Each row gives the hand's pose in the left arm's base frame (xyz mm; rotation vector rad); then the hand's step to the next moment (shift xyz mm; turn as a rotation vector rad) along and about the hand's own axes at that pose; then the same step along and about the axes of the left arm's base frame.
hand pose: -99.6 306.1 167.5 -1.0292 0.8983 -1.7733
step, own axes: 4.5 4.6 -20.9 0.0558 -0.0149 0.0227
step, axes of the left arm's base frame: -18.7 -2.6 -11.1 0.0003 -0.0495 0.0374
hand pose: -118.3 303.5 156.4 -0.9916 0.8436 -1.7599
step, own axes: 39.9 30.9 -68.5 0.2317 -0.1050 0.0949
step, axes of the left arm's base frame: -59.4 -39.6 -46.3 -0.0146 -0.1909 0.1925
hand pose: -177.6 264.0 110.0 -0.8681 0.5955 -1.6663
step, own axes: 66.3 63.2 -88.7 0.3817 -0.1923 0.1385
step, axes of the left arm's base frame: -41.0 -85.0 -85.8 -0.0498 -0.3102 0.3211
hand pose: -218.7 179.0 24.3 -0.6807 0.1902 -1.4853
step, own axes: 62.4 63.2 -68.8 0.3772 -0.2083 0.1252
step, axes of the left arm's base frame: 25.0 -83.8 -70.5 -0.0707 -0.3090 0.3176
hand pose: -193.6 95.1 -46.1 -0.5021 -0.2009 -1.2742
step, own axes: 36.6 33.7 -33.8 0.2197 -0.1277 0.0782
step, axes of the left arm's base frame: 38.3 -40.4 -22.8 -0.0466 -0.1788 0.1912
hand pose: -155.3 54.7 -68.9 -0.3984 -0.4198 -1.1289
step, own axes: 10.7 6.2 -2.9 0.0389 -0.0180 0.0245
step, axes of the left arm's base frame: 10.0 -7.5 2.4 -0.0053 -0.0245 0.0425
